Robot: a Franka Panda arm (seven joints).
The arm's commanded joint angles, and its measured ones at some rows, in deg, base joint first. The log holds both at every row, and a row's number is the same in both.
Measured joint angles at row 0: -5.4 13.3 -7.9 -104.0 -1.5 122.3 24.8
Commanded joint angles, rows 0 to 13: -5.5 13.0 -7.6 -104.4 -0.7 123.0 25.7; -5.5 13.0 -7.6 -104.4 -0.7 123.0 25.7; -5.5 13.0 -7.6 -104.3 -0.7 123.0 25.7; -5.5 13.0 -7.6 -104.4 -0.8 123.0 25.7; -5.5 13.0 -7.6 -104.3 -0.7 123.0 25.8; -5.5 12.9 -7.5 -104.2 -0.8 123.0 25.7; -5.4 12.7 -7.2 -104.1 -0.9 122.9 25.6; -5.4 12.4 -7.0 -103.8 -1.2 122.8 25.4; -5.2 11.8 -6.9 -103.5 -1.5 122.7 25.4; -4.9 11.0 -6.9 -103.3 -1.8 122.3 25.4; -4.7 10.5 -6.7 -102.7 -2.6 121.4 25.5; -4.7 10.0 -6.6 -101.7 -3.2 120.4 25.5; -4.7 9.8 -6.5 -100.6 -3.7 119.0 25.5; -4.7 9.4 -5.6 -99.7 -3.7 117.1 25.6
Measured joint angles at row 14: -4.6 11.4 -7.2 -102.1 -2.3 121.7 24.8
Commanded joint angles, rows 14 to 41: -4.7 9.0 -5.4 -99.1 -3.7 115.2 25.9; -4.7 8.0 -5.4 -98.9 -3.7 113.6 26.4; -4.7 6.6 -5.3 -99.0 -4.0 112.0 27.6; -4.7 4.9 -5.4 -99.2 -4.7 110.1 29.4; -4.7 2.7 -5.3 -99.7 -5.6 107.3 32.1; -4.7 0.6 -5.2 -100.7 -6.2 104.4 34.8; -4.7 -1.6 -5.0 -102.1 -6.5 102.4 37.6; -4.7 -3.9 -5.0 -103.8 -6.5 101.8 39.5; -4.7 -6.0 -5.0 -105.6 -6.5 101.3 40.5; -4.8 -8.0 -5.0 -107.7 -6.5 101.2 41.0; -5.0 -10.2 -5.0 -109.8 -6.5 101.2 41.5; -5.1 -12.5 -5.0 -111.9 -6.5 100.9 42.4; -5.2 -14.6 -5.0 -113.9 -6.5 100.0 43.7; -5.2 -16.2 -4.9 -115.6 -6.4 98.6 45.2; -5.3 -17.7 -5.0 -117.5 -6.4 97.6 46.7; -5.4 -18.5 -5.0 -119.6 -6.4 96.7 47.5; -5.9 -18.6 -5.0 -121.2 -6.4 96.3 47.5; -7.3 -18.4 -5.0 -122.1 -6.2 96.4 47.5; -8.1 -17.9 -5.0 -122.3 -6.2 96.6 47.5; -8.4 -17.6 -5.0 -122.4 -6.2 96.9 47.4; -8.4 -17.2 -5.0 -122.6 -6.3 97.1 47.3; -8.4 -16.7 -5.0 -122.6 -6.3 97.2 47.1; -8.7 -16.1 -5.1 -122.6 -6.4 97.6 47.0; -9.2 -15.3 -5.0 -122.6 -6.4 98.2 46.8; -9.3 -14.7 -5.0 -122.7 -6.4 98.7 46.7; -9.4 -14.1 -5.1 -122.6 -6.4 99.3 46.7; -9.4 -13.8 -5.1 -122.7 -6.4 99.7 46.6; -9.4 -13.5 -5.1 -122.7 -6.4 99.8 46.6
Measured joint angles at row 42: -8.5 -14.5 -6.0 -122.6 -5.4 98.4 46.6
